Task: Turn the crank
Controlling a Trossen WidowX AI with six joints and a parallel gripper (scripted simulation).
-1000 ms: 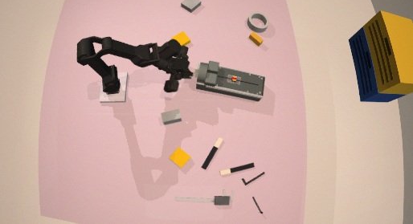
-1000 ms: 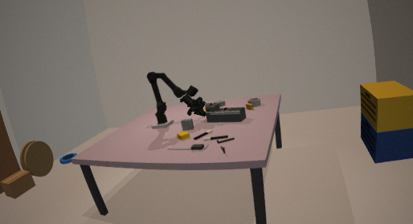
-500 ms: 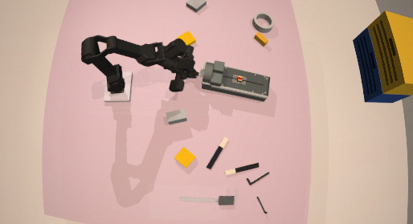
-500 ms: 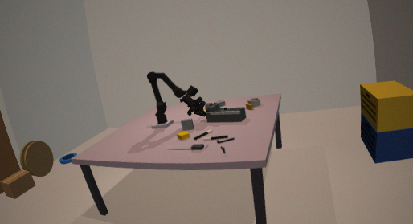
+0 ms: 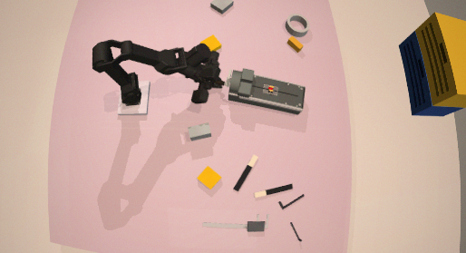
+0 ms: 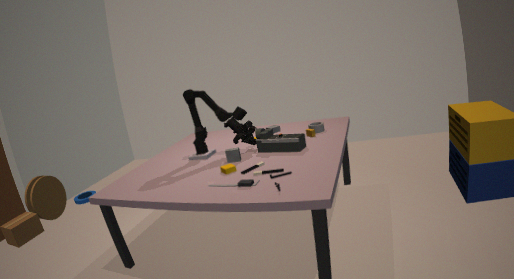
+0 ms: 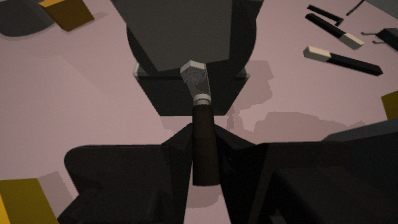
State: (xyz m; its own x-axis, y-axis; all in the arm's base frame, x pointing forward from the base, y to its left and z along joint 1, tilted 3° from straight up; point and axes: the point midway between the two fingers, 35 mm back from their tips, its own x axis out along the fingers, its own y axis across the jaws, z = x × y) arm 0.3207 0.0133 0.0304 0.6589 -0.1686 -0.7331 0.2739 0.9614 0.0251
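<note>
Now: gripper tip 2 cm below the dark crank handle, 2 cm past it and 1 cm to the right of it. Round my gripper tip: orange block: 30 cm ahead, 17 cm to the left, 2 cm below; then red pointer: 16 cm ahead, 5 cm above, 4 cm to the right.
</note>
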